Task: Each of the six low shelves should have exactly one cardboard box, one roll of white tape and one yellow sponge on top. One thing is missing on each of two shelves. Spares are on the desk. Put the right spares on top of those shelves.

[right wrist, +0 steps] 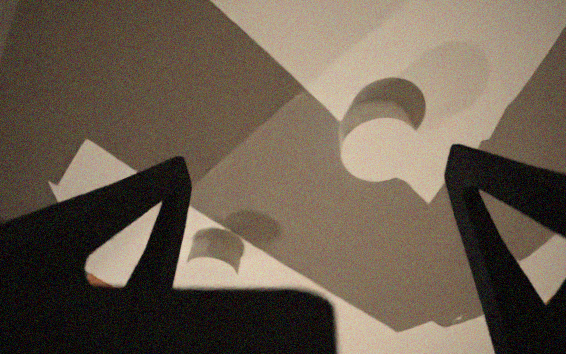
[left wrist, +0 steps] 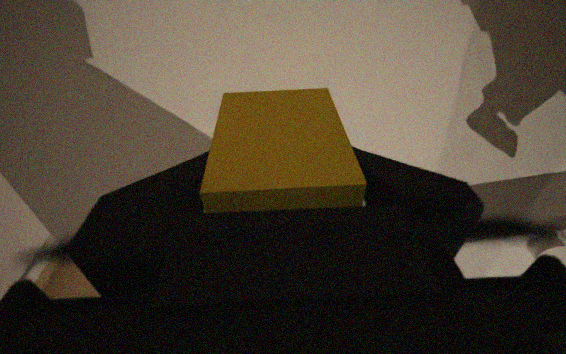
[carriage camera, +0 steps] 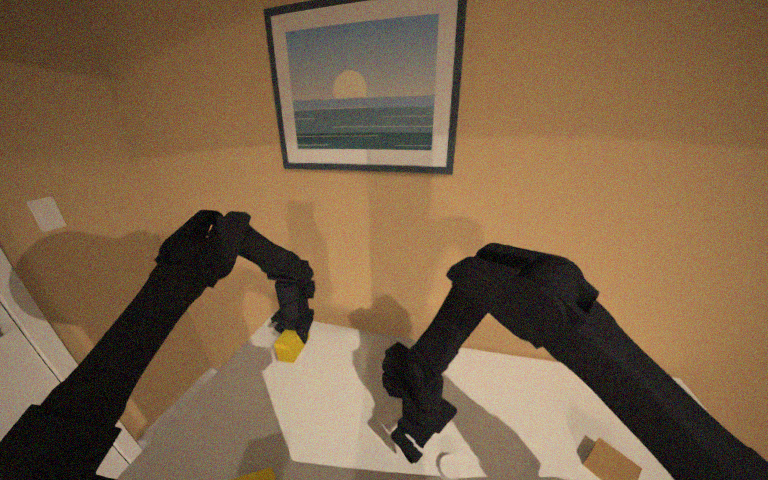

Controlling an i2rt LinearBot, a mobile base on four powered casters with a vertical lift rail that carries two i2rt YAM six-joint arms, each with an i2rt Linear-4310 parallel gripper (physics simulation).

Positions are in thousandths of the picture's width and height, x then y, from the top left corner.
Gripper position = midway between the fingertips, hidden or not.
Observation:
I see my left gripper (carriage camera: 389, 711), my right gripper (carriage camera: 553, 926), a framed picture (carriage camera: 497, 195) and a white desk (carriage camera: 429, 849).
My left gripper also shows in the left wrist view (left wrist: 492, 419). My right gripper shows as well in the right wrist view (right wrist: 557, 468). The white desk also shows in the right wrist view (right wrist: 448, 292) and in the left wrist view (left wrist: 179, 287).

